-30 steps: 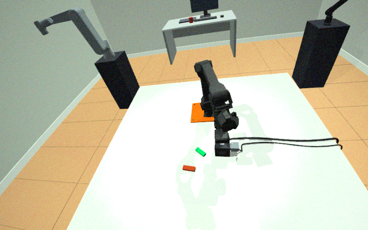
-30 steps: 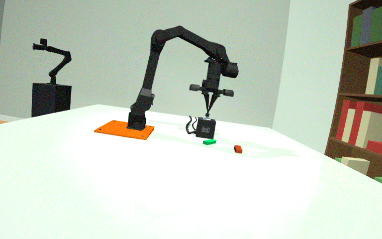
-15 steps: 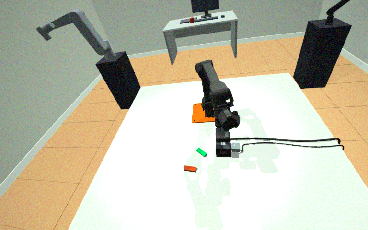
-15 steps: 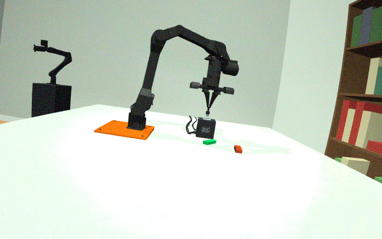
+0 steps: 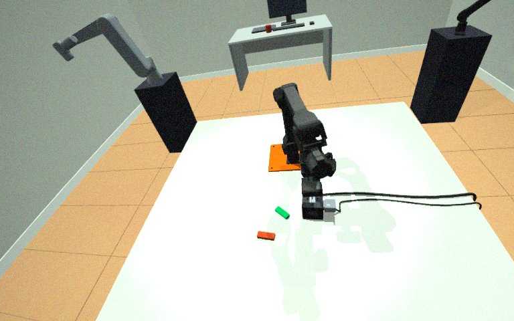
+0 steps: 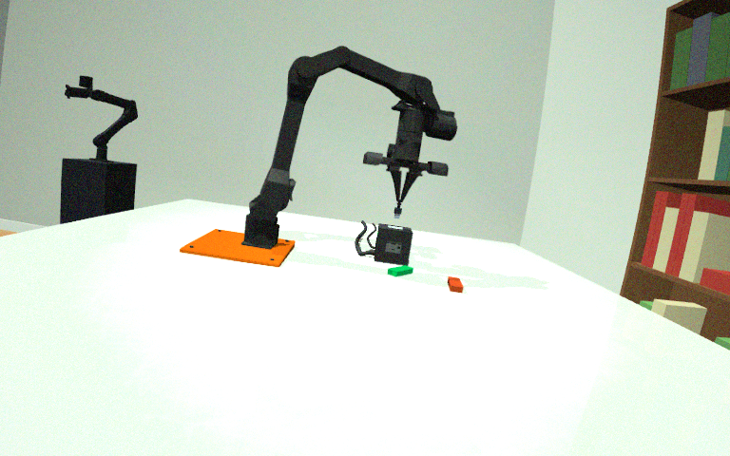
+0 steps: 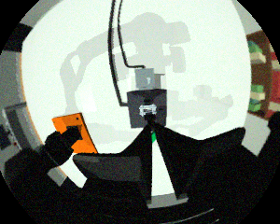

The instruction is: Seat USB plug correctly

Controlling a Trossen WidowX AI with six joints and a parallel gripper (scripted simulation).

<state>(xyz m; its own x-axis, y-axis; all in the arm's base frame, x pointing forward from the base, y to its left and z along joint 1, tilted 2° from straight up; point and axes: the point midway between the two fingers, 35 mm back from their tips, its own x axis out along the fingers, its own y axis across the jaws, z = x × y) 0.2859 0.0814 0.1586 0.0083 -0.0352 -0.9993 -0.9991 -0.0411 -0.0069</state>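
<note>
Now: the usb plug 2 cm below my gripper tip. Also, from my gripper tip: green block (13 cm below, 11 cm to the right, 1 cm ahead); then red block (17 cm to the right, 13 cm below, 11 cm ahead).
</note>
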